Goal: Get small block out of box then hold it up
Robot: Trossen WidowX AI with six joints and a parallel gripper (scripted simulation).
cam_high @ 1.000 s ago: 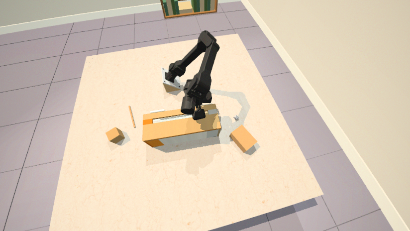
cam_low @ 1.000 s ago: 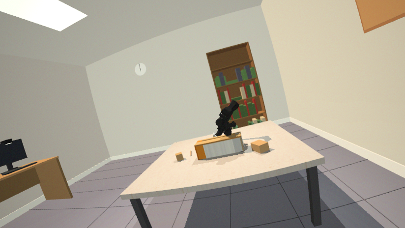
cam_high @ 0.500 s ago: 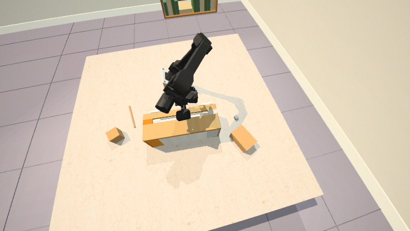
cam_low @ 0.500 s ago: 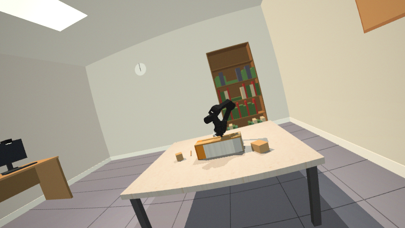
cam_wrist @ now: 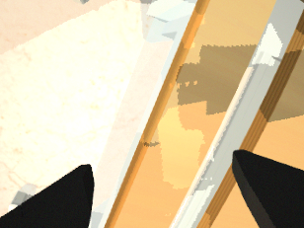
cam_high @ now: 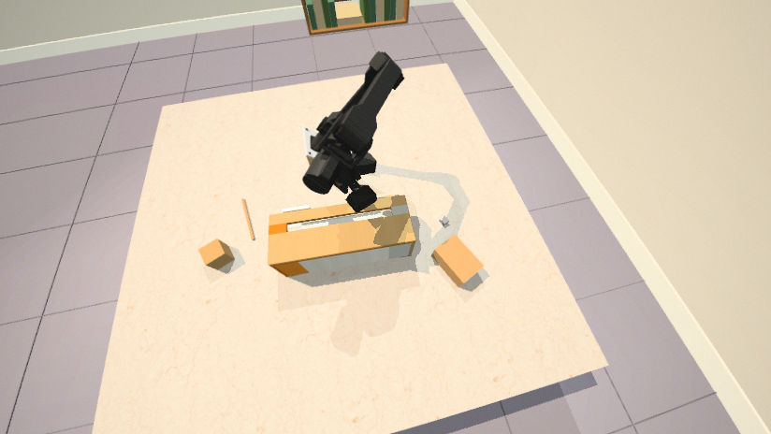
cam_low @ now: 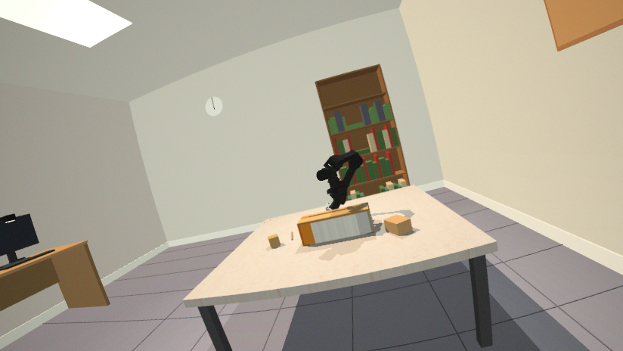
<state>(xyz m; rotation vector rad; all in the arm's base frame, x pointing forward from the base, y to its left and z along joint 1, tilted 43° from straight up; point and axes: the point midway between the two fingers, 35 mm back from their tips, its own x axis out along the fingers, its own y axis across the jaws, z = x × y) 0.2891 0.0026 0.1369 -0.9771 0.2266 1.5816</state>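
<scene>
Right now my gripper tip is 5 cm past the small tan block, 12 cm to the right of it and 13 cm above it. Round my gripper tip: clear-fronted box 3 cm ahead, 4 cm to the right, 9 cm below; then small grey block 4 cm ahead, 28 cm to the left, 14 cm below; then larger tan block 18 cm ahead, 27 cm to the left, 12 cm below.
</scene>
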